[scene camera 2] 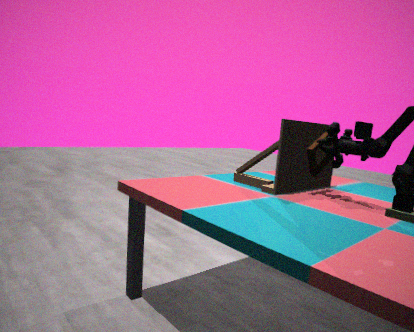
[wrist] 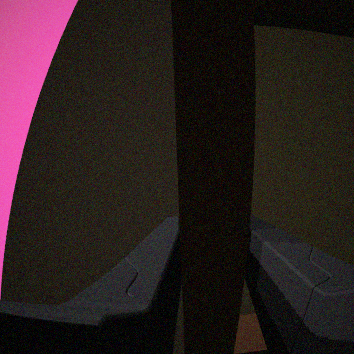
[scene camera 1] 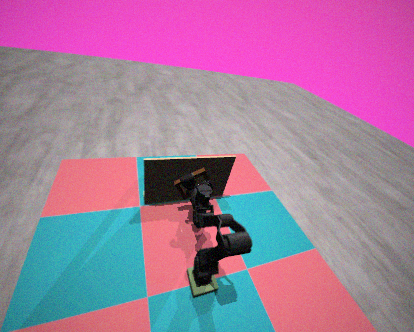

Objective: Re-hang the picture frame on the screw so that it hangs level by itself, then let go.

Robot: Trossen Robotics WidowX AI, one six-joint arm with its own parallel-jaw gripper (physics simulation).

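Where they show: gripper, fingertip midpoint: [scene camera 2: 317, 143] [wrist: 208, 226]; arm's base, origin of the base link: [scene camera 2: 402, 210] [scene camera 1: 201, 276].
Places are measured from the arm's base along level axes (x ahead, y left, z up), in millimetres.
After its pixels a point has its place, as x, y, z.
The brown picture frame [scene camera 1: 199, 171] {380, -84, 226} [scene camera 2: 313, 155] {371, 17, 140} is in front of the dark upright board [scene camera 1: 157, 182] {434, 104, 131} [scene camera 2: 295, 155] {431, 58, 132} [wrist: 100, 150] {426, -33, 237}, off the table. In scene camera 1 its top edge slopes up to the right, so it is tilted. My gripper [scene camera 1: 188, 181] {387, -36, 189} [scene camera 2: 327, 143] [wrist: 208, 226] {387, -36, 189} is shut on one bar of the frame. In the wrist view this bar [wrist: 215, 140] {369, -65, 205} runs upright between the fingers, and a dark crossbar goes off to the right at the top. The screw does not show; the arm and frame cover the middle of the board. Whether the frame touches the board, I cannot tell.
A slanted brace [scene camera 2: 257, 157] {579, 118, 102} and wooden base pieces [scene camera 2: 250, 180] {603, 117, -3} support the board from behind. The checkered table [scene camera 1: 90, 245] {259, 413, -25} [scene camera 2: 235, 215] {336, 521, -25} carries the board and the arm's greenish base plate [scene camera 1: 196, 291] {-46, 39, 2}. The table's edge and a leg [scene camera 2: 135, 250] show in scene camera 2.
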